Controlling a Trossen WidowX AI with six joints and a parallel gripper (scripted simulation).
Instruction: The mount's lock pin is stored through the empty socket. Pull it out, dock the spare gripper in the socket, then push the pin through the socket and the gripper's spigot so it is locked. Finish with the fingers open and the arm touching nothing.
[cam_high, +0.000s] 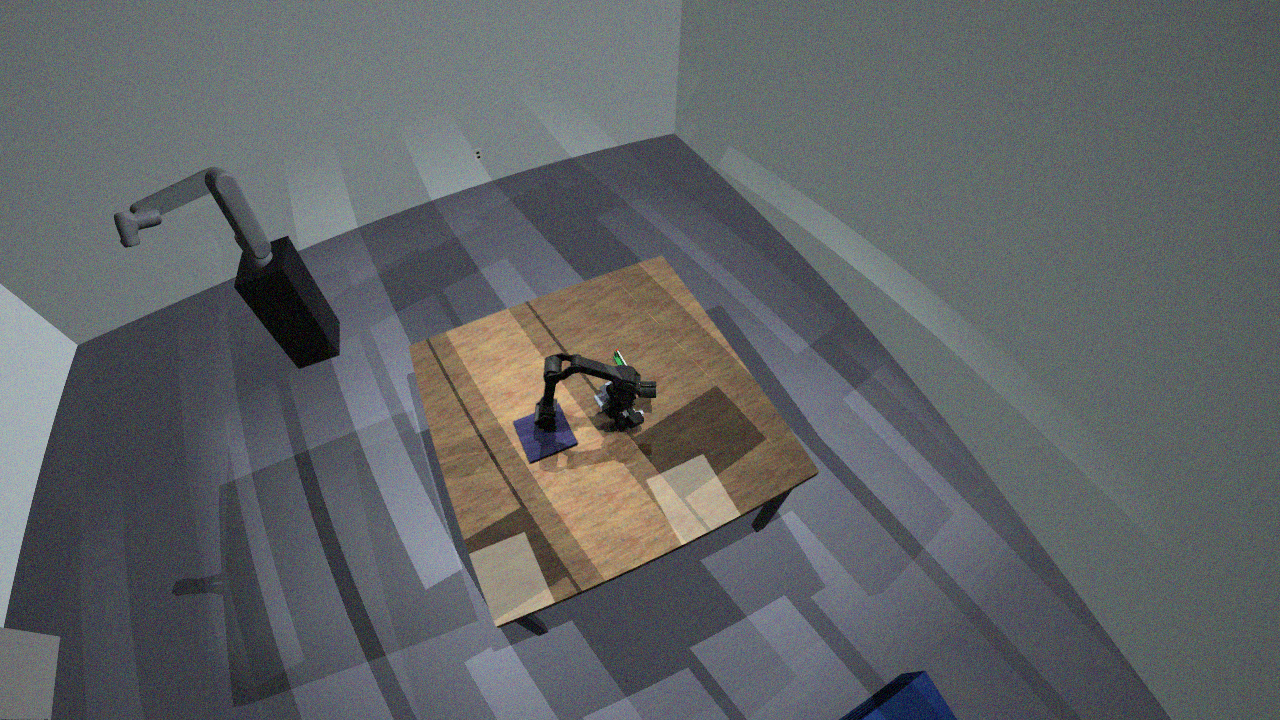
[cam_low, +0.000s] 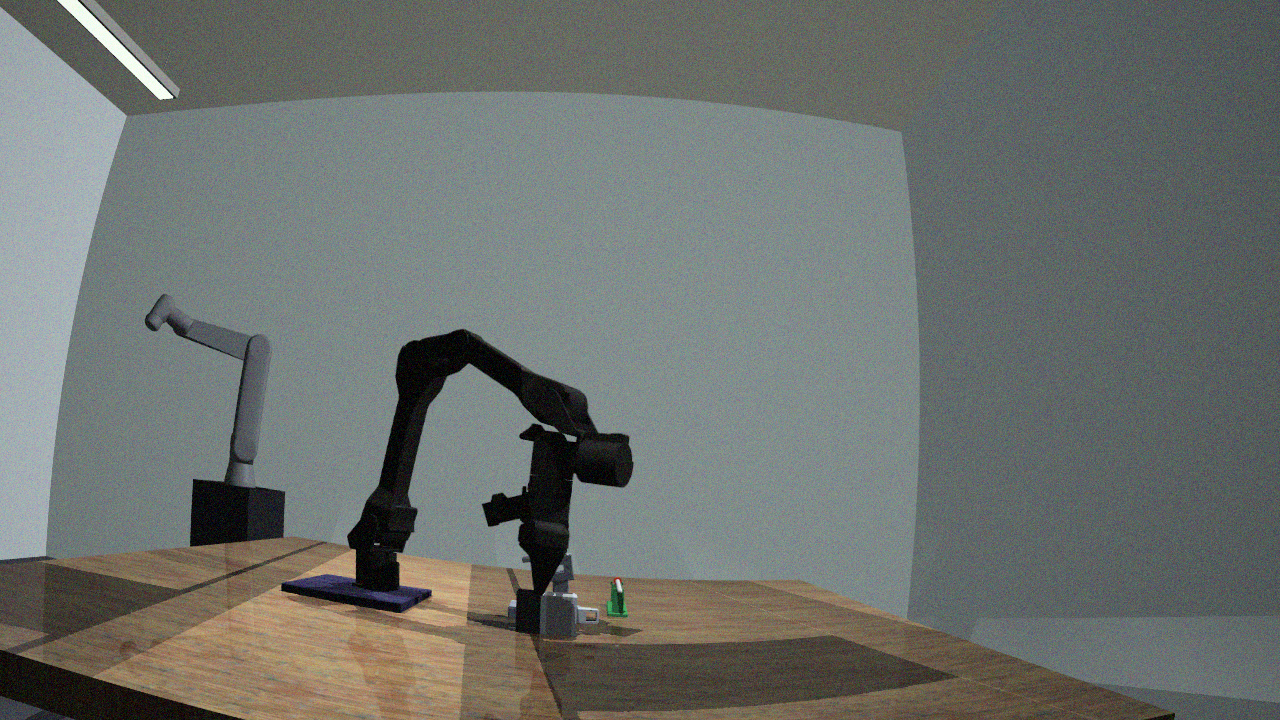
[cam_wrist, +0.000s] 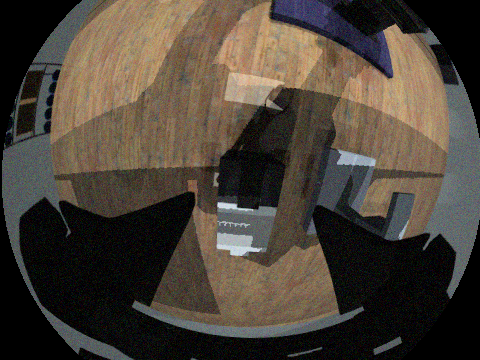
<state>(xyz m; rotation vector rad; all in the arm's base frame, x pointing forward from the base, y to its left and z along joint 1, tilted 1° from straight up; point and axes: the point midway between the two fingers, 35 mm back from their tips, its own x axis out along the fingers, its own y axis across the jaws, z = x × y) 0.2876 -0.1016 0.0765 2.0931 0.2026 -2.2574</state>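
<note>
Now: the spare gripper 3 cm below my gripper tip and 3 cm ahead of it. The rest, counted from my gripper tip: green pin cradle: 24 cm to the left, 9 cm ahead, 4 cm below; grey mount: 12 cm to the left, 1 cm below.
</note>
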